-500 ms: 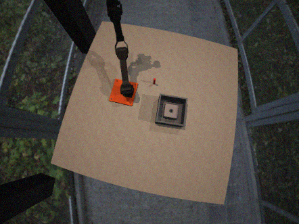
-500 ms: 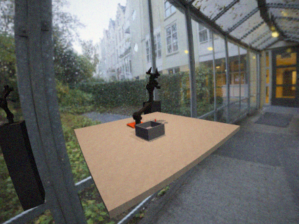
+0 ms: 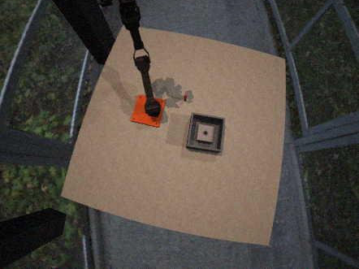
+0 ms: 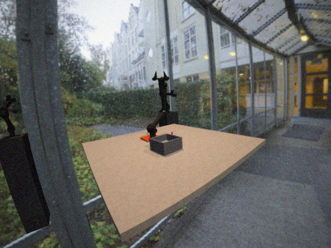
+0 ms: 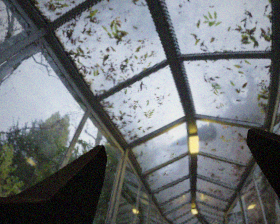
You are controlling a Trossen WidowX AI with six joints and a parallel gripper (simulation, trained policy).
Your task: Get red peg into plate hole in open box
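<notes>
The red peg is 22 cm ahead of my gripper tip, 7 cm to the right of it and 67 cm below it. From my gripper tip the other things lie so: grey plate: 37 cm ahead, 26 cm to the right, 66 cm below; dark grey box: 37 cm ahead, 26 cm to the right, 68 cm below.
</notes>
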